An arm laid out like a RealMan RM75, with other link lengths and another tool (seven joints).
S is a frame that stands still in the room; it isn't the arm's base.
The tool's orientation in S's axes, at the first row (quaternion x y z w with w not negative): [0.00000 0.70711 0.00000 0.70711]
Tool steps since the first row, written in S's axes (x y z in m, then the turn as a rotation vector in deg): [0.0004 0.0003 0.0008 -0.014 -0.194 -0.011]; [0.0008 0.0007 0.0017 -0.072 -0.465 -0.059]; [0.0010 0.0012 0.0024 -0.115 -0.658 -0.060]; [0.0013 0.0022 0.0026 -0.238 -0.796 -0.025]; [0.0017 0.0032 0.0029 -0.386 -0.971 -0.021]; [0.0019 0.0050 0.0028 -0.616 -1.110 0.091]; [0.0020 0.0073 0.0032 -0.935 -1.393 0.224]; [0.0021 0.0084 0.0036 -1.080 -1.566 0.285]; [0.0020 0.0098 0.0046 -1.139 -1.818 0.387]
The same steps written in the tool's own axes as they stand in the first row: [-0.0008 0.0003 0.0004 0.011 -0.194 -0.014]; [-0.0017 0.0007 0.0008 0.059 -0.465 -0.072]; [-0.0024 0.0012 0.0010 0.060 -0.658 -0.115]; [-0.0026 0.0022 0.0013 0.025 -0.796 -0.238]; [-0.0029 0.0032 0.0017 0.021 -0.971 -0.386]; [-0.0028 0.0050 0.0019 -0.091 -1.110 -0.616]; [-0.0032 0.0073 0.0020 -0.224 -1.393 -0.935]; [-0.0036 0.0084 0.0021 -0.285 -1.566 -1.080]; [-0.0046 0.0098 0.0020 -0.387 -1.818 -1.139]
